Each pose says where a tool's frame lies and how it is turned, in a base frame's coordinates. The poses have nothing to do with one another.
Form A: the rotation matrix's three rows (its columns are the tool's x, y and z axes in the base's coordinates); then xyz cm. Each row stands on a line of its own.
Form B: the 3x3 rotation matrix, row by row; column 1 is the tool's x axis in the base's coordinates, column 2 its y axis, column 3 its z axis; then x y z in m. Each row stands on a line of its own. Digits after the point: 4 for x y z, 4 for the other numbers.
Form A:
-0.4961, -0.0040, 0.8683
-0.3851, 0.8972, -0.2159
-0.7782, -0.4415, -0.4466
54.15, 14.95, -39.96
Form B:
-0.4961, -0.0040, 0.8683
-0.3851, 0.8972, -0.2159
-0.7782, -0.4415, -0.4466
0.5415, 0.1495, -0.3996

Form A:
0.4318, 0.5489, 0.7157
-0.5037, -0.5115, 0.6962
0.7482, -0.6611, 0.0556
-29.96, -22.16, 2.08
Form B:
0.4318, 0.5489, 0.7157
-0.5037, -0.5115, 0.6962
0.7482, -0.6611, 0.0556
-0.2996, -0.2216, 0.0208

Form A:
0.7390, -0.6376, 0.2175
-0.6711, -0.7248, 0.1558
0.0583, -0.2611, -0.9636
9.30, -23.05, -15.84
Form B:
0.7390, -0.6376, 0.2175
-0.6711, -0.7248, 0.1558
0.0583, -0.2611, -0.9636
0.0930, -0.2305, -0.1584

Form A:
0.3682, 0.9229, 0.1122
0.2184, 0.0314, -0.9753
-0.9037, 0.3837, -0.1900
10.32, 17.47, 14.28
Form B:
0.3682, 0.9229, 0.1122
0.2184, 0.0314, -0.9753
-0.9037, 0.3837, -0.1900
0.1032, 0.1747, 0.1428

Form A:
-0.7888, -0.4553, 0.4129
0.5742, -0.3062, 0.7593
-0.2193, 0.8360, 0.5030
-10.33, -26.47, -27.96
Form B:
-0.7888, -0.4553, 0.4129
0.5742, -0.3062, 0.7593
-0.2193, 0.8360, 0.5030
-0.1033, -0.2647, -0.2796

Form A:
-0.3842, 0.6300, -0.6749
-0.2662, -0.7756, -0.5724
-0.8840, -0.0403, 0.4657
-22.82, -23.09, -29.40
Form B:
-0.3842, 0.6300, -0.6749
-0.2662, -0.7756, -0.5724
-0.8840, -0.0403, 0.4657
-0.2282, -0.2309, -0.2940

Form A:
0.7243, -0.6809, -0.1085
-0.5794, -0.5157, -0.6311
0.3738, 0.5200, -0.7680
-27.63, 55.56, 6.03
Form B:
0.7243, -0.6809, -0.1085
-0.5794, -0.5157, -0.6311
0.3738, 0.5200, -0.7680
-0.2763, 0.5556, 0.0603

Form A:
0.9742, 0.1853, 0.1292
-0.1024, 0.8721, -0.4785
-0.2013, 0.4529, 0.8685
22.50, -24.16, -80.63
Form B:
0.9742, 0.1853, 0.1292
-0.1024, 0.8721, -0.4785
-0.2013, 0.4529, 0.8685
0.2250, -0.2416, -0.8063

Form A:
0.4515, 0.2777, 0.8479
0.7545, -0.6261, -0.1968
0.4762, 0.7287, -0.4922
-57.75, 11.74, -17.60
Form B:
0.4515, 0.2777, 0.8479
0.7545, -0.6261, -0.1968
0.4762, 0.7287, -0.4922
-0.5775, 0.1174, -0.1760

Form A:
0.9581, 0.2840, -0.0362
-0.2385, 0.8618, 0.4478
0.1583, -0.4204, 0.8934
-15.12, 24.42, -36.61
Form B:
0.9581, 0.2840, -0.0362
-0.2385, 0.8618, 0.4478
0.1583, -0.4204, 0.8934
-0.1512, 0.2442, -0.3661

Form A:
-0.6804, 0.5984, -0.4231
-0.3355, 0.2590, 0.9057
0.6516, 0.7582, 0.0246
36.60, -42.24, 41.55
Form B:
-0.6804, 0.5984, -0.4231
-0.3355, 0.2590, 0.9057
0.6516, 0.7582, 0.0246
0.3660, -0.4224, 0.4155

